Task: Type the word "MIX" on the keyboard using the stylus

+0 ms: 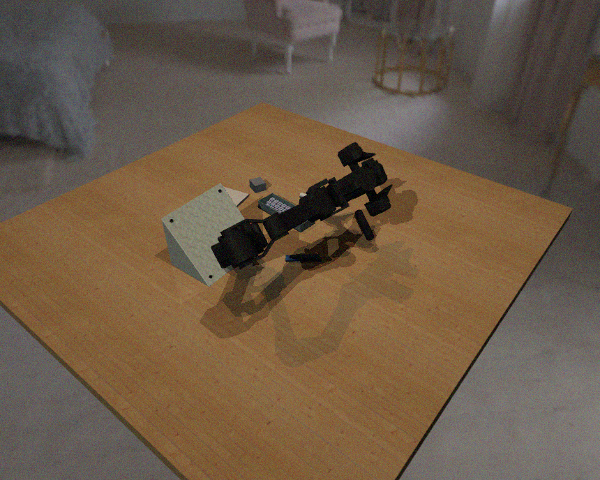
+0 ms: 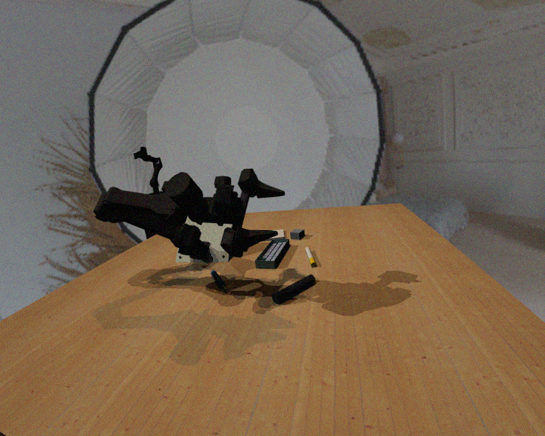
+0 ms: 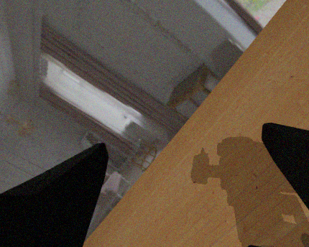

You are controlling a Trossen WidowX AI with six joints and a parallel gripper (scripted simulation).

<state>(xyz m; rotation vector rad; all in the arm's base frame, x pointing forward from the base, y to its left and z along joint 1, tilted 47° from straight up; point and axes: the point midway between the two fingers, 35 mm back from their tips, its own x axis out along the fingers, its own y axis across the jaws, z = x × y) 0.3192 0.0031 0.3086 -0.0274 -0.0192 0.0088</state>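
Now: gripper tip 20 cm past the blue stylus, 5 cm to the right of it and 20 cm above it. Round my gripper tip: yellow marker (2 cm ahead, 22 cm to the left, 20 cm below); then pale flat pad (18 cm behind, 45 cm to the left, 21 cm below); then grey cube (6 cm behind, 43 cm to the left, 20 cm below).
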